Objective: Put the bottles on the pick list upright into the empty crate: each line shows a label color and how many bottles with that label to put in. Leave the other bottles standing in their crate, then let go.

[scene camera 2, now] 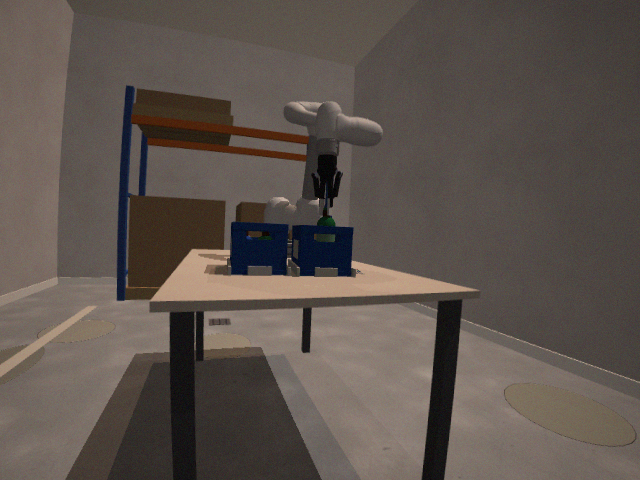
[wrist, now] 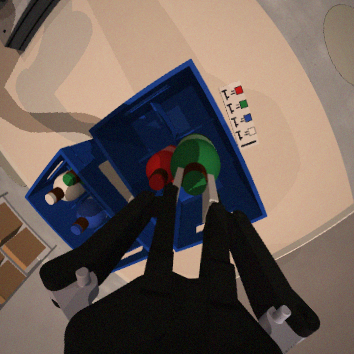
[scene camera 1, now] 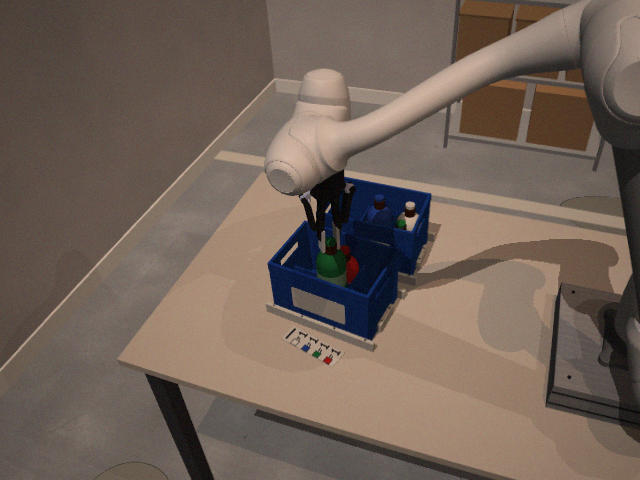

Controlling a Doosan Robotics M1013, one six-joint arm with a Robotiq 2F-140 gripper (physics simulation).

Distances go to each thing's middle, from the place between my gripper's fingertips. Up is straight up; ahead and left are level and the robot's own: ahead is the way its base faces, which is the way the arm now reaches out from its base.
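Labels:
The red bottle [wrist: 157,169] has my hand 10 mm past it, 70 mm to the left of it and 130 mm above it. There is also the blue bottle [wrist: 89,214], and from my hand I find it 10 mm behind, 310 mm to the right and 130 mm below. The pick list [scene camera 1: 315,347] is 130 mm to the left of my hand and 220 mm below it.

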